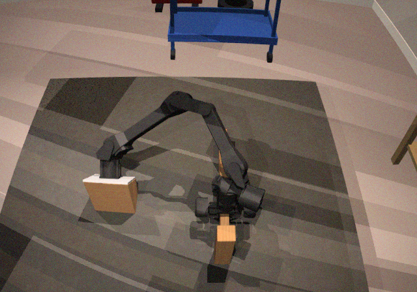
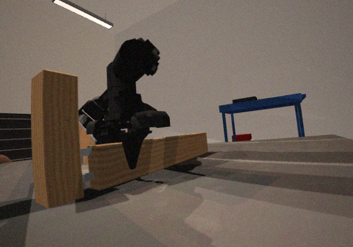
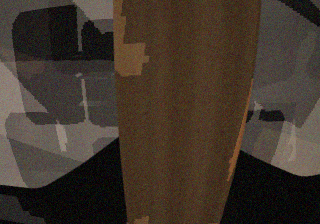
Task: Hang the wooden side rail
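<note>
Right now the headboard post is 2 cm behind my gripper tip, 12 cm to the right of it and 7 cm above it.
</note>
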